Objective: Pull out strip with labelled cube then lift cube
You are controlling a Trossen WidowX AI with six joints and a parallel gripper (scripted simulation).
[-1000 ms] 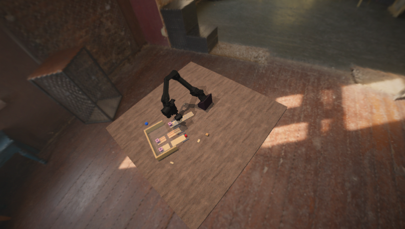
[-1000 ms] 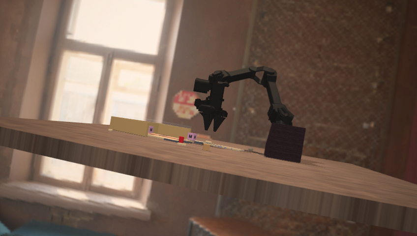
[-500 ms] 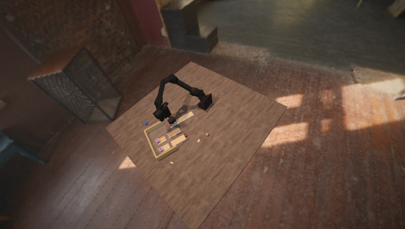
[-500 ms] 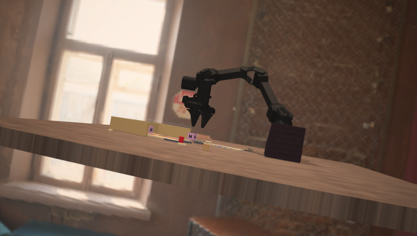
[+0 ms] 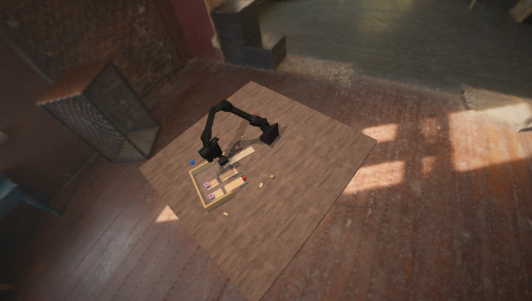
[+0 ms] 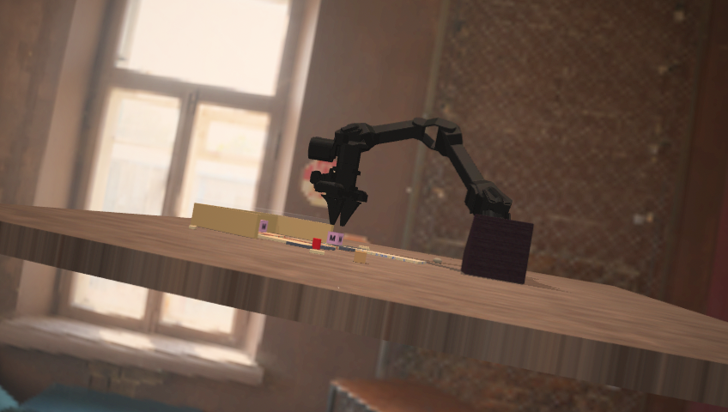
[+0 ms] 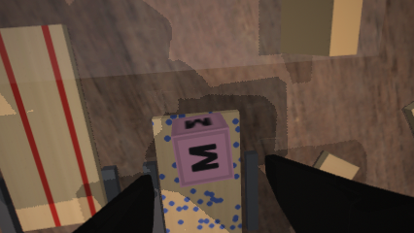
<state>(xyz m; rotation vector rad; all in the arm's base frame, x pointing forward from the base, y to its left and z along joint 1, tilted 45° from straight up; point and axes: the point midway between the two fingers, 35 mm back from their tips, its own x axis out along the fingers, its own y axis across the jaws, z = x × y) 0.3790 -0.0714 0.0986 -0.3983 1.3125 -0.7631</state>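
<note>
The blue-dotted strip lies 11 cm behind my gripper tip, 5 cm below it and 4 cm to the left of it. Also, from my gripper tip: plain strip 17 cm to the left, 7 cm ahead, 5 cm below; red-striped strip 9 cm to the left, 5 cm below, 4 cm ahead; red cylinder 20 cm to the left, 4 cm below.
</note>
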